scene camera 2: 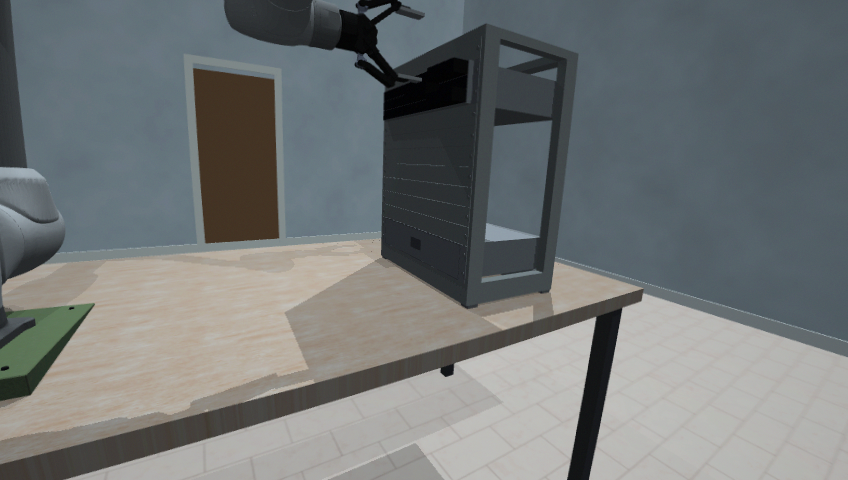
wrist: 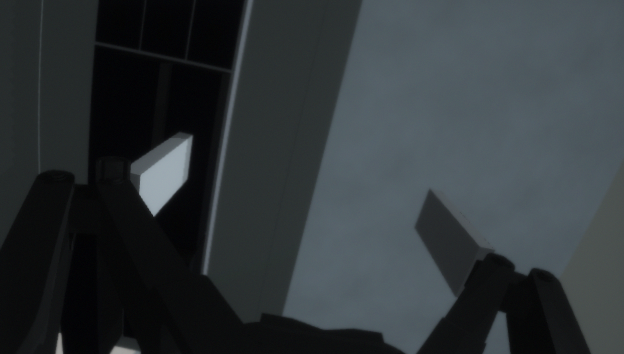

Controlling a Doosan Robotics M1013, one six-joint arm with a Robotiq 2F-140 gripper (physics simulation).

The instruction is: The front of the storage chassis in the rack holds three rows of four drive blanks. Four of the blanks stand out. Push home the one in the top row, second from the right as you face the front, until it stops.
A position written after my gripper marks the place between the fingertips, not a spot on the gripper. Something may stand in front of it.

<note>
I see my gripper (scene camera 2: 420,48) and a grey rack (scene camera 2: 434,226).
The grey rack also shows in the wrist view (wrist: 258,93). My gripper is seen too in the wrist view (wrist: 309,183).
</note>
